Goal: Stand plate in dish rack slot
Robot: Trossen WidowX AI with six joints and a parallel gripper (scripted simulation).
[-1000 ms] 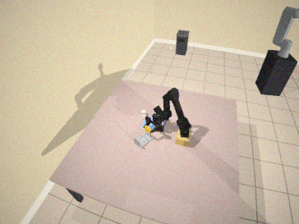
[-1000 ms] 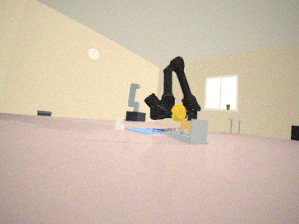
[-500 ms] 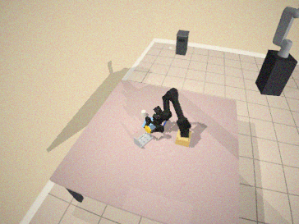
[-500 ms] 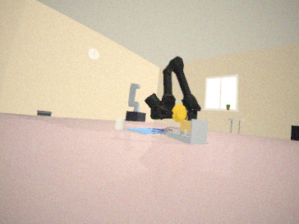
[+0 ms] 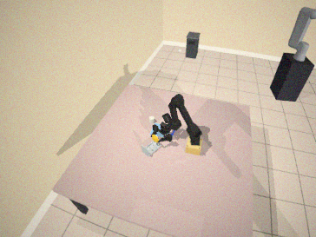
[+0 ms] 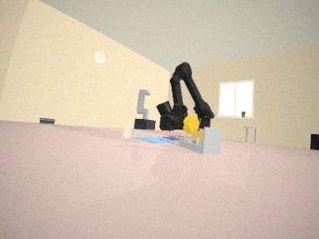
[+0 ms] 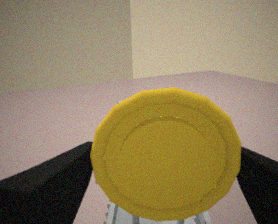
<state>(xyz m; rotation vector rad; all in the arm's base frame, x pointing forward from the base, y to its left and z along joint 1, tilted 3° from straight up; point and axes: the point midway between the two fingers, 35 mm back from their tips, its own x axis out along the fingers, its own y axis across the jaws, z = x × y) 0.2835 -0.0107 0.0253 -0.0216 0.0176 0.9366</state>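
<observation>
Now: the grey dish rack 60 mm below my gripper tip, 30 mm to the left of it and 20 mm ahead of it. Also, from my gripper tip: light blue mat (170 mm to the right, 80 mm below, 30 mm behind); blue spoon (150 mm to the right, 130 mm behind, 80 mm below); yellow plate (10 mm to the right).
</observation>
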